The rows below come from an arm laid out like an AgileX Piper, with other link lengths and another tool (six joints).
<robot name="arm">
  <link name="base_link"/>
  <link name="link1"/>
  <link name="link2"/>
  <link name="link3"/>
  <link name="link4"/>
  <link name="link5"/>
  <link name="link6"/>
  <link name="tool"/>
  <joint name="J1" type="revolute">
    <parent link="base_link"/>
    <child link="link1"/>
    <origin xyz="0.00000 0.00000 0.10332" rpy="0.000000 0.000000 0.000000"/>
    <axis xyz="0 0 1"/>
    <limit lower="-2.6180" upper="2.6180"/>
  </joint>
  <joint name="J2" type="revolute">
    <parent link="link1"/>
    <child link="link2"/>
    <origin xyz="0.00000 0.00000 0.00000" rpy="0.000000 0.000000 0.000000"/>
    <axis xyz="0 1 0"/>
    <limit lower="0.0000" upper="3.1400"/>
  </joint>
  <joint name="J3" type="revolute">
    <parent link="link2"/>
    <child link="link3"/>
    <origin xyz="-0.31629 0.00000 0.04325" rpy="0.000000 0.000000 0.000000"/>
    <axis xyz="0 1 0"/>
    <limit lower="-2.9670" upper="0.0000"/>
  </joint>
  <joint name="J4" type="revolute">
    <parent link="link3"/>
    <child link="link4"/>
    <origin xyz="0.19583 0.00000 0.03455" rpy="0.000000 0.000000 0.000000"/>
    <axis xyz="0.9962 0 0.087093"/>
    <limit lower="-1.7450" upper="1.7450"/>
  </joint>
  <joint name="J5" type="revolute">
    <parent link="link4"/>
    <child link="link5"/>
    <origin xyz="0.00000 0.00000 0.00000" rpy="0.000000 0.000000 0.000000"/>
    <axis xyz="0 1 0"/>
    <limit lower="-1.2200" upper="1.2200"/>
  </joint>
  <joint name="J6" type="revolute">
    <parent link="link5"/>
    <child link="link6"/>
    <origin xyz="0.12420 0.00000 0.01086" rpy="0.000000 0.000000 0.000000"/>
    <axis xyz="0.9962 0 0.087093"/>
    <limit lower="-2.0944" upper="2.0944"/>
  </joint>
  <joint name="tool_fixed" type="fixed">
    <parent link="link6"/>
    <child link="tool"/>
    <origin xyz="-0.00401 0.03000 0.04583" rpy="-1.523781 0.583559 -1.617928"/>
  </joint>
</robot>
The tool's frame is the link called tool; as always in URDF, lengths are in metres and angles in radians.
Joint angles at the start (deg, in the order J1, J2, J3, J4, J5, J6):
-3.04 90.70 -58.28 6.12 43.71 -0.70
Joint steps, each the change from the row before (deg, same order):
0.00 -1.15 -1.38 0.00 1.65 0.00
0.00 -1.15 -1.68 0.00 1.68 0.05
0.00 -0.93 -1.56 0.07 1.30 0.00
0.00 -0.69 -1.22 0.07 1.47 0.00
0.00 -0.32 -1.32 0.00 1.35 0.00
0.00 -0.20 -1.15 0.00 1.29 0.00
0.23 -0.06 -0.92 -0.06 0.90 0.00
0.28 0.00 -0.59 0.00 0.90 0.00
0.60 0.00 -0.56 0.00 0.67 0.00
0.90 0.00 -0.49 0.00 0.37 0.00
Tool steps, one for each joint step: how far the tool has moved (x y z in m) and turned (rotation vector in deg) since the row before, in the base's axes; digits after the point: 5 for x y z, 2 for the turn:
-0.00171 0.00046 0.01045 0.03 -0.89 0.16
-0.00134 0.00040 0.01189 0.03 -1.16 0.12
-0.00085 0.00040 0.01077 0.05 -1.20 0.11
-0.00159 0.00048 0.00756 0.09 -0.45 0.13
-0.00020 0.00031 0.00621 0.03 -0.30 0.14
-0.00023 0.00029 0.00482 0.03 -0.07 0.14
0.00019 0.00136 0.00349 -0.04 -0.08 0.34
-0.00037 0.00172 0.00156 0.04 0.30 0.37
-0.00023 0.00340 0.00177 0.02 0.11 0.67
-0.00009 0.00495 0.00189 0.01 -0.12 0.94

